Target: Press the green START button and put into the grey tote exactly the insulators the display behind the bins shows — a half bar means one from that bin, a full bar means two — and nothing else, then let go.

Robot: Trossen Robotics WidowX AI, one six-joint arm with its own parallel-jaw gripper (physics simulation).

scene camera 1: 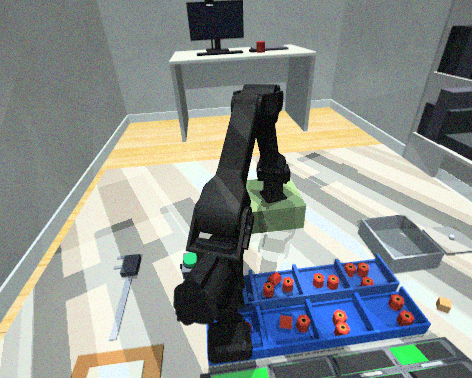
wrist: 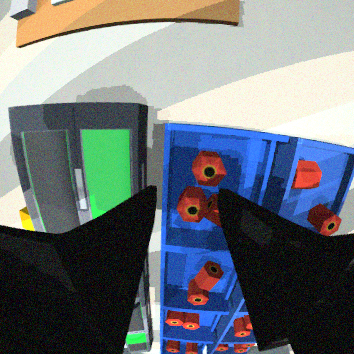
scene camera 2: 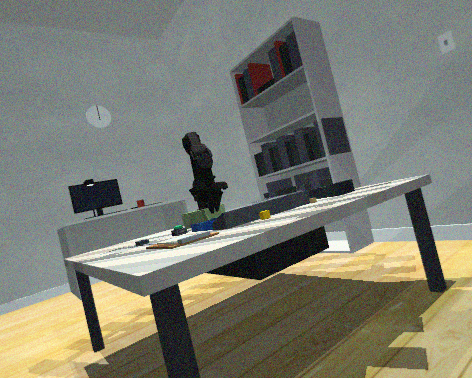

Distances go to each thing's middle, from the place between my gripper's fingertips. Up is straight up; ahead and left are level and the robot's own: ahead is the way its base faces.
The display [scene camera 2: 226,220] lies 16 cm to the left of my hand, 12 cm ahead of it and 3 cm below it. Round my hand: grey tote [scene camera 1: 403,246]: 50 cm to the left, 10 cm behind, 4 cm below; then grey tool [scene camera 1: 129,268]: 22 cm behind, 21 cm to the right, 5 cm below; then wooden board [wrist: 30,29]: 22 cm to the right, 5 cm below, 4 cm ahead.
